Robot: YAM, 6 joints.
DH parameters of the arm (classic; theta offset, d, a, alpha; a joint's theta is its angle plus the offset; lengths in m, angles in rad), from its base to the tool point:
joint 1: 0 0.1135 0.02 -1.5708
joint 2: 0 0 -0.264 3.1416
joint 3: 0.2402 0 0.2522 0
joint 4: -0.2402 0 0.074 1.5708
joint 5: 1.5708 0 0 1.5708
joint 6: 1.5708 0.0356 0 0
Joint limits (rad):
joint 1: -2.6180..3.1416
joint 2: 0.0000..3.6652
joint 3: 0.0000..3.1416
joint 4: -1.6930..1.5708
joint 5: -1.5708..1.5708
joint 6: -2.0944..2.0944
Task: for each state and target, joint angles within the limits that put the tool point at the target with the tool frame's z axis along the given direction. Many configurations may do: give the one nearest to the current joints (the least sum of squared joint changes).
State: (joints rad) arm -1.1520 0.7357 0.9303 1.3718 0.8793 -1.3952
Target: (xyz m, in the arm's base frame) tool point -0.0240 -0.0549 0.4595 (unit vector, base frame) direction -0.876 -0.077 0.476
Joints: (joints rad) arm -1.4338 0.7162 0.8073 1.5705 1.0724 -1.3952
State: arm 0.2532 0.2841 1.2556 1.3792 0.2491 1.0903
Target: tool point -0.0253 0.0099 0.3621 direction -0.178 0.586 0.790
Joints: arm 0.5245 0.0252 0.3780 1.0434 -0.6393 1.0903
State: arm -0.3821 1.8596 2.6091 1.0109 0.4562 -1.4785
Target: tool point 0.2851 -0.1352 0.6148 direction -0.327 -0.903 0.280
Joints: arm -0.3343 2.0737 2.6635 1.0260 1.2868 -1.4785
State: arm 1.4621 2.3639 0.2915 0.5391 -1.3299 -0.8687
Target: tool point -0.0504 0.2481 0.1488 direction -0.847 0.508 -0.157
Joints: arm 1.6586 1.5354 0.3555 0.9157 -0.9259 -0.8687
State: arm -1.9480 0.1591 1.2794 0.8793 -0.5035 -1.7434
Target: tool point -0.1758 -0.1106 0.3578 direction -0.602 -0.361 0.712
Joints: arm -2.5771 1.0390 0.5533 1.2784 0.0171 -1.7434
